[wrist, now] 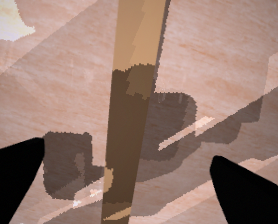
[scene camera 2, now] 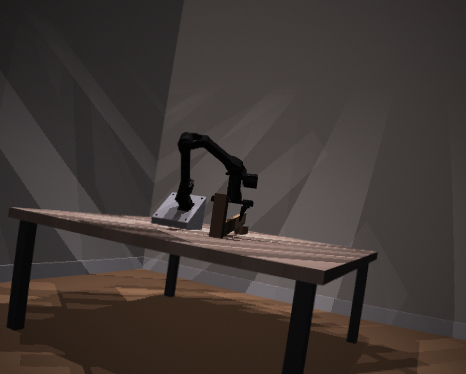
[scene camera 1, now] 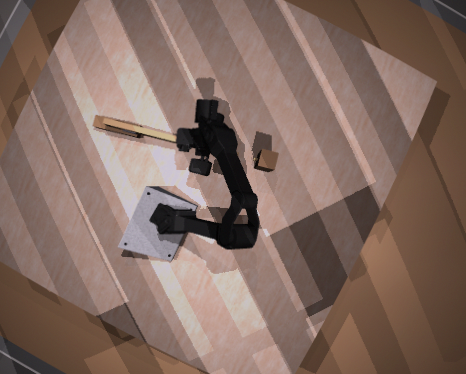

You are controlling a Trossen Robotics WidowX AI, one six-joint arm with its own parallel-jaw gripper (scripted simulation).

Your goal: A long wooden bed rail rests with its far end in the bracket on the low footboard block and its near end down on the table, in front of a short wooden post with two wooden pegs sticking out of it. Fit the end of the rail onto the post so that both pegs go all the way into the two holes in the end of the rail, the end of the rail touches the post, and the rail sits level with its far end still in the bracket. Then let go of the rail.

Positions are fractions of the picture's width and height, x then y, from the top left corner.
My gripper (scene camera 1: 0.45,0.39) is open, holding nothing.
My gripper also shows in the wrist view (wrist: 0.47,0.69).
